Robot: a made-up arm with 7 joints. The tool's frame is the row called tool.
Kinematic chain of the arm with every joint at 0, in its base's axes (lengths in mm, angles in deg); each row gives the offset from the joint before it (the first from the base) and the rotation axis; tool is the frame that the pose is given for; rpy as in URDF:
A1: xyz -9 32 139 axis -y
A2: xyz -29 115 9 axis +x
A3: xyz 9 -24 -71 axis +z
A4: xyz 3 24 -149 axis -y
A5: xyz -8 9 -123 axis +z
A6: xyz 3 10 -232 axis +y
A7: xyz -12 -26 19 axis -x
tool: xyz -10 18 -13 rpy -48.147 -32.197 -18.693
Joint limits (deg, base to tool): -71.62..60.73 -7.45..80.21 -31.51..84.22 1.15..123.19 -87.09..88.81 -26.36..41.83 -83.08..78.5
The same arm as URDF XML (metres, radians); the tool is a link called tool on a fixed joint. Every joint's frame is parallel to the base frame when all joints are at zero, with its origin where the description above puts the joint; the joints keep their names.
<robot name="arm">
<joint name="A1" type="revolute"><parent link="base_link"/><child link="link1"/><origin xyz="-0.009 0.032 0.139" rpy="0 0 0"/><axis xyz="0 -1 0"/><limit lower="-1.25" upper="1.0599"/></joint>
<joint name="A2" type="revolute"><parent link="link1"/><child link="link2"/><origin xyz="-0.029 0.115 0.009" rpy="0 0 0"/><axis xyz="1 0 0"/><limit lower="-0.13" upper="1.3999"/></joint>
<joint name="A3" type="revolute"><parent link="link2"/><child link="link3"/><origin xyz="0.009 -0.024 -0.071" rpy="0 0 0"/><axis xyz="0 0 1"/><limit lower="-0.55" upper="1.4699"/></joint>
<joint name="A4" type="revolute"><parent link="link3"/><child link="link4"/><origin xyz="0.003 0.024 -0.149" rpy="0 0 0"/><axis xyz="0 -1 0"/><limit lower="0.0201" upper="2.1501"/></joint>
<joint name="A5" type="revolute"><parent link="link4"/><child link="link5"/><origin xyz="-0.008 0.009 -0.123" rpy="0 0 0"/><axis xyz="0 0 1"/><limit lower="-1.52" upper="1.55"/></joint>
<joint name="A6" type="revolute"><parent link="link5"/><child link="link6"/><origin xyz="0.003 0.01 -0.232" rpy="0 0 0"/><axis xyz="0 1 0"/><limit lower="-0.4601" upper="0.7301"/></joint>
<joint name="A7" type="revolute"><parent link="link6"/><child link="link7"/><origin xyz="-0.012 -0.026 0.019" rpy="0 0 0"/><axis xyz="-1 0 0"/><limit lower="-1.45" upper="1.3701"/></joint>
<joint name="tool_joint" type="fixed"><parent link="link7"/><child link="tool"/><origin xyz="-0.01 0.018 -0.013" rpy="-0.8403 -0.5619 -0.3263"/></joint>
<link name="base_link"/>
<link name="link1"/>
<link name="link2"/>
<link name="link3"/>
<link name="link4"/>
<link name="link5"/>
<link name="link6"/>
<link name="link7"/>
<link name="tool"/>
</robot>

